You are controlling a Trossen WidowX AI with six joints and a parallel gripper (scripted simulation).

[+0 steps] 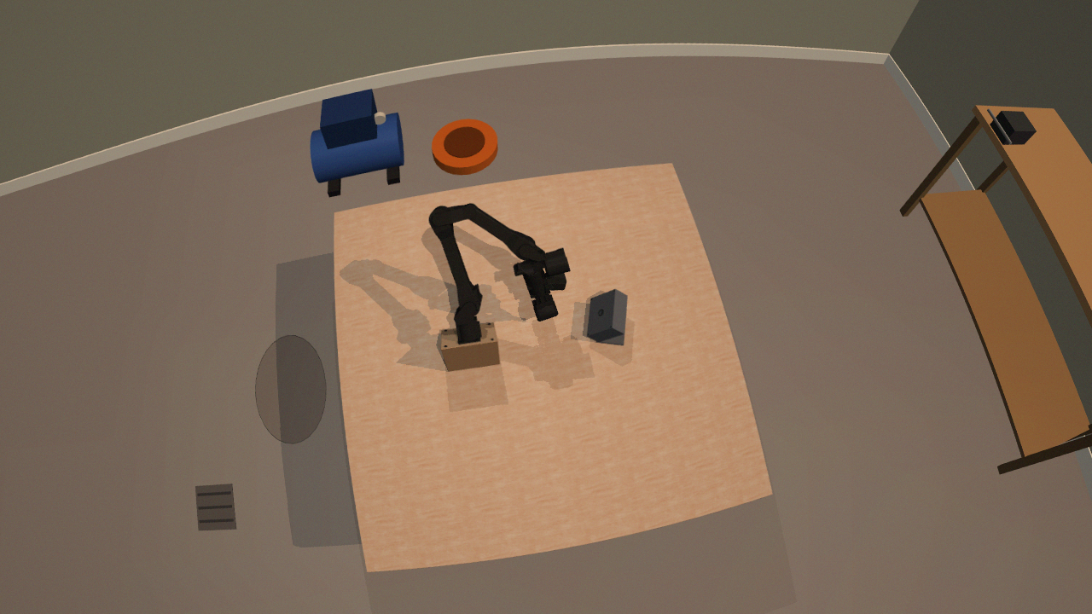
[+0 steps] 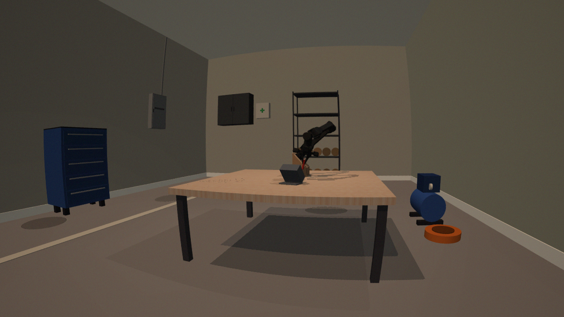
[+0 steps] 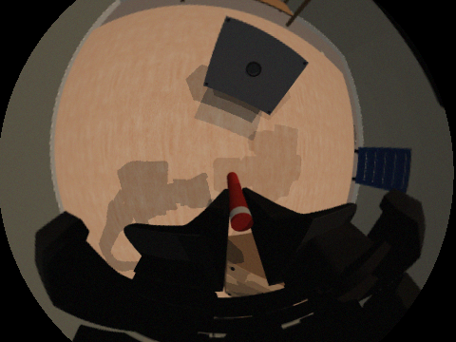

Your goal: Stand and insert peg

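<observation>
The dark grey sloped panel is 190 mm ahead of my gripper tip, 40 mm to the right of it and 50 mm below it. Also, from my gripper tip: red peg 20 mm above.
</observation>
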